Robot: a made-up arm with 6 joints.
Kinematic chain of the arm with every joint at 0, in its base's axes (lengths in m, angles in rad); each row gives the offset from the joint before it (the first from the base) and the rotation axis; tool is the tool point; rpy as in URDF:
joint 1: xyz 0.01 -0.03 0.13 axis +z
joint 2: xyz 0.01 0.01 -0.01 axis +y
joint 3: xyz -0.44 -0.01 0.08 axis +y
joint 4: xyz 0.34 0.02 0.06 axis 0.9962 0 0.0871
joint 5: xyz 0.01 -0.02 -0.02 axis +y
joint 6: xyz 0.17 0.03 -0.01 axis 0.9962 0 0.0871
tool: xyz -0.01 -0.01 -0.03 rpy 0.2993 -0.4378 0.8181
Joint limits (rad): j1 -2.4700..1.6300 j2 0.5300..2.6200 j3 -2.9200..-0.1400 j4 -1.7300..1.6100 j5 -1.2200..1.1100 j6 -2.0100..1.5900
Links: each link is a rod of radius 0.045 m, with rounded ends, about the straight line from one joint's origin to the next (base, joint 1, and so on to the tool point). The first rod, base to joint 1, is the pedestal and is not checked.
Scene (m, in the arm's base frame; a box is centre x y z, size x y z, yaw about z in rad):
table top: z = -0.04
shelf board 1: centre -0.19 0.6 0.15 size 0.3 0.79 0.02 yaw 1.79
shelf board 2: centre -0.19 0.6 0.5 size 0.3 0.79 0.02 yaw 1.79
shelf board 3: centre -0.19 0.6 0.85 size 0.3 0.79 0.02 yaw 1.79
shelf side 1: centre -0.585 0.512 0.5 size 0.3 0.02 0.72 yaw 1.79
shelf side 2: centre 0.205 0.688 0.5 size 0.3 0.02 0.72 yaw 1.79
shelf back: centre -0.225 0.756 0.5 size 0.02 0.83 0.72 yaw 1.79
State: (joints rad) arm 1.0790 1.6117 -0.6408 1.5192 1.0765 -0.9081
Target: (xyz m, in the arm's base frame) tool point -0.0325 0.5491 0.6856
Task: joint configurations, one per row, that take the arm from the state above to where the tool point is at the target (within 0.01 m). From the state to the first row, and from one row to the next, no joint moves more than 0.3 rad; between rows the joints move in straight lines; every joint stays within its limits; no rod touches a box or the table.
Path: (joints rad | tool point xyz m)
1: 1.1760 1.3221 -0.8121 1.4944 1.0040 -0.9146 | -0.0300 0.3651 0.3975
2: 1.2729 1.0325 -0.9835 1.4695 0.9316 -0.9210 | -0.0861 0.2826 0.5490
3: 1.3699 0.7430 -1.1548 1.4447 0.8591 -0.9275 | -0.1399 0.1234 0.6734
4: 1.3664 0.9690 -1.3213 1.4860 0.8120 -0.9277 | -0.1167 0.2221 0.7108
5: 1.3628 1.1950 -1.4877 1.5273 0.7648 -0.9279 | -0.0904 0.3294 0.7262
6: 1.3593 1.4209 -1.6542 1.5687 0.7176 -0.9281 | -0.0619 0.4400 0.7180
7: 1.3558 1.6469 -1.8207 1.6100 0.6705 -0.9283 | -0.0325 0.5491 0.6856

